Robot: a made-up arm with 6 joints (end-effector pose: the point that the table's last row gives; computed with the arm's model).
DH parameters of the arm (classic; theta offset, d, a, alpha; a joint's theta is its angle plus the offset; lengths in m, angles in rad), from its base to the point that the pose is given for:
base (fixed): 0.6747 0 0.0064 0
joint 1: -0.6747 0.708 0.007 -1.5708
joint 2: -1.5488 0 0.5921 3.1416
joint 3: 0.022 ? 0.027 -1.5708
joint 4: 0 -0.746 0.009 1.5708
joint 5: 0 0.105 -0.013 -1.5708
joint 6: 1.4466 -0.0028 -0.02 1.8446
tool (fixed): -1.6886 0.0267 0 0
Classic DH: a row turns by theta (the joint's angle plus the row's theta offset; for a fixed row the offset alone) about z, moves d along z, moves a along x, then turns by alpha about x.
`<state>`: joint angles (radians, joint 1 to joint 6).
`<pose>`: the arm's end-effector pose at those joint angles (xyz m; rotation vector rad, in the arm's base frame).
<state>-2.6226 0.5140 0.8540 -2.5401 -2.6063 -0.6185</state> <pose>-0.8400 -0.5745 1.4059 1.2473 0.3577 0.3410</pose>
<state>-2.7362 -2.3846 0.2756 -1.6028 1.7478 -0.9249</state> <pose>0.9375 0.4494 0.7375 -0.8019 -0.8977 1.7099</pose>
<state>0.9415 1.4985 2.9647 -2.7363 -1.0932 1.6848</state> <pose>0.3695 0.5857 1.4899 0.8595 -1.6247 2.2035</pose>
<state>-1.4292 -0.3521 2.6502 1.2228 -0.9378 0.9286</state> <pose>-0.1770 0.9501 1.2504 0.3218 1.1014 2.6103</pose>
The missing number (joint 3, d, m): 0.024
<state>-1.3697 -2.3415 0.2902 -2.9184 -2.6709 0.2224</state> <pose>-0.1154 1.0815 0.6608 -2.0490 1.4440 0.5477</pose>
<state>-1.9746 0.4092 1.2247 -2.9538 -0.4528 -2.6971</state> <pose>-0.2119 -0.6942 1.8115 -1.3131 -0.3150 -2.1313</pose>
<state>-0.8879 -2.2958 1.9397 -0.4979 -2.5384 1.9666</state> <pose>-0.5633 0.5575 -0.3274 1.9275 0.3598 2.1415</pose>
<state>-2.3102 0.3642 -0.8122 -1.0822 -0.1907 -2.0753</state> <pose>-0.3206 -0.2857 0.5316 -1.0003 1.8712 0.1657</pose>
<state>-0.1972 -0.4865 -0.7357 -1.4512 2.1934 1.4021</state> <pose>0.4223 -0.1237 1.0019 0.1243 -0.1568 -2.4312</pose>
